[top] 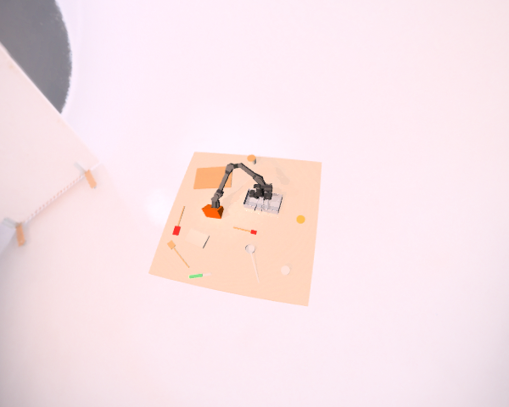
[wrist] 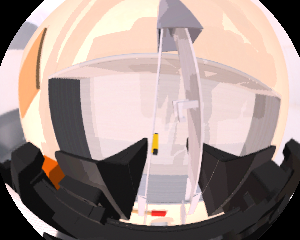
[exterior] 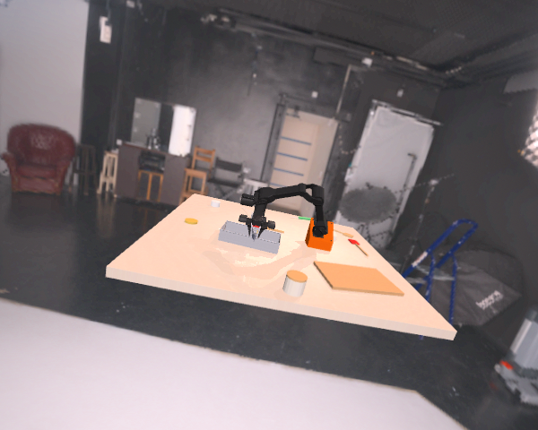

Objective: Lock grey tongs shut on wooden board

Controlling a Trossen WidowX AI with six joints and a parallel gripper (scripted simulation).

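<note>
My gripper tip is 1 cm to the left of the grey roasting tin and 1 cm short of it. The rest, counted from my gripper tip: orange disc 34 cm ahead, 14 cm to the right, 2 cm below; pale plate 49 cm behind, 41 cm to the right, 2 cm below; wooden board 50 cm behind, 22 cm to the left, 2 cm below.
</note>
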